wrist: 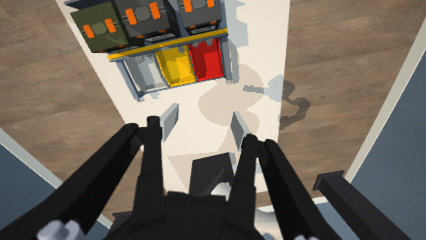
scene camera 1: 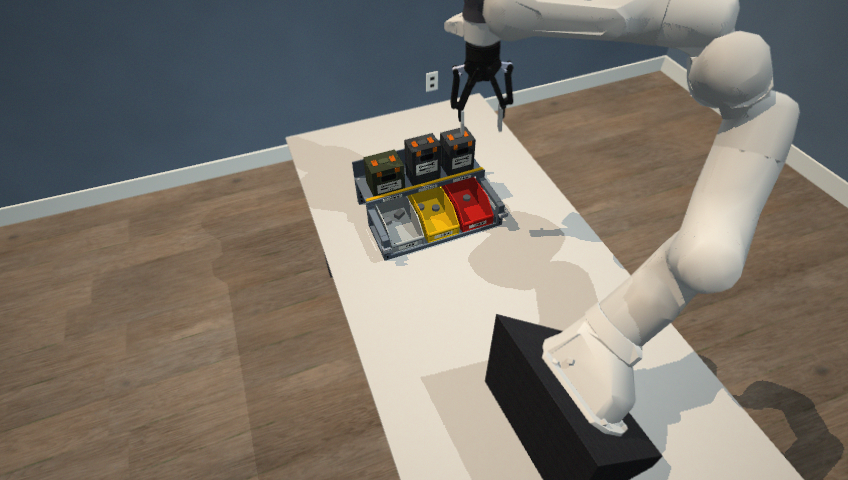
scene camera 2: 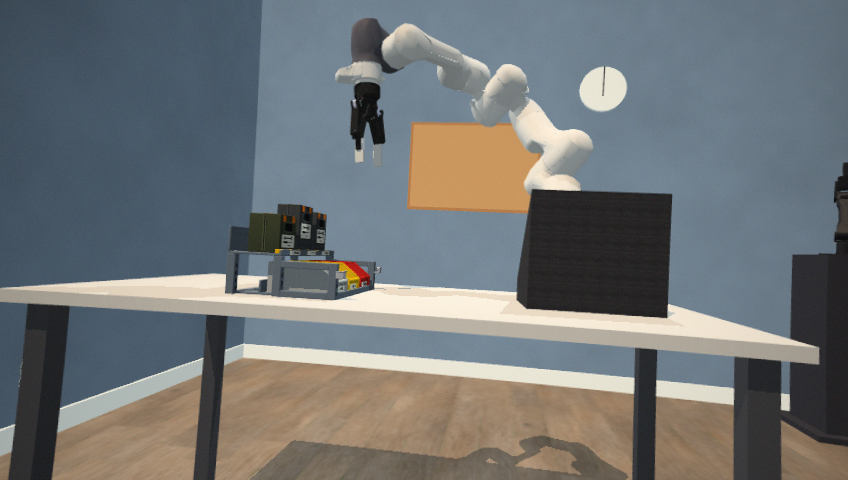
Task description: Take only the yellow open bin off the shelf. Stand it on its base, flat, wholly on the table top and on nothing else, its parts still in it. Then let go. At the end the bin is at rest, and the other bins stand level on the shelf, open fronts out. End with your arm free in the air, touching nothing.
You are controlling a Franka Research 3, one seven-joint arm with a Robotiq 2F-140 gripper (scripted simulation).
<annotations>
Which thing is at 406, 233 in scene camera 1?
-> A grey bin.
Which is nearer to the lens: the red bin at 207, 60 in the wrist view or the grey bin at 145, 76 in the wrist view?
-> The red bin.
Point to a red bin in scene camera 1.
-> At 477, 212
</annotations>
